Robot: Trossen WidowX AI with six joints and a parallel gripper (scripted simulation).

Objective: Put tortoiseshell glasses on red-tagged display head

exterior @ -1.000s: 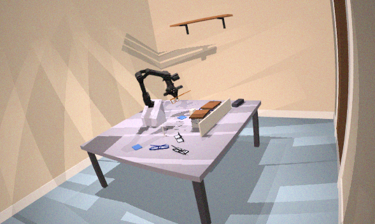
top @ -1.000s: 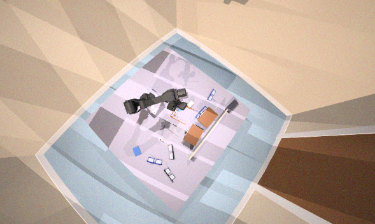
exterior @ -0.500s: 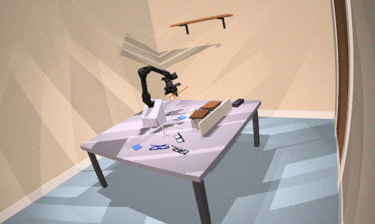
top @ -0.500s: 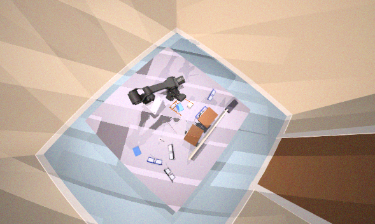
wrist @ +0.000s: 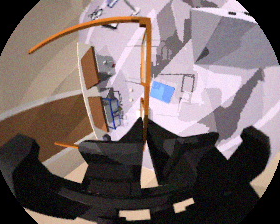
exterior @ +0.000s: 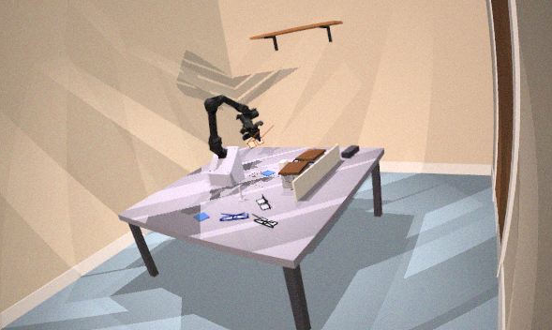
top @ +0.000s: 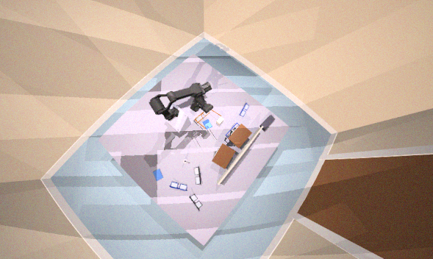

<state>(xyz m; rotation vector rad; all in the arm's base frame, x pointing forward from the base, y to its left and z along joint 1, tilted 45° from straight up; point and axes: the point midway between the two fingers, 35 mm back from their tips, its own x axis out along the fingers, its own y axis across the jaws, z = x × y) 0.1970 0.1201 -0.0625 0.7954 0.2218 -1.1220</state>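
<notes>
Right now my gripper tip is 27 cm short of the display head, 18 cm to the left of it and 15 cm above it. From my gripper tip the other things lie so: long beige board: 41 cm ahead, 8 cm to the right, 15 cm below; then small stand: 6 cm ahead, 39 cm to the right, 18 cm below; then white cube: 10 cm ahead, 7 cm to the left, 18 cm below.
</notes>
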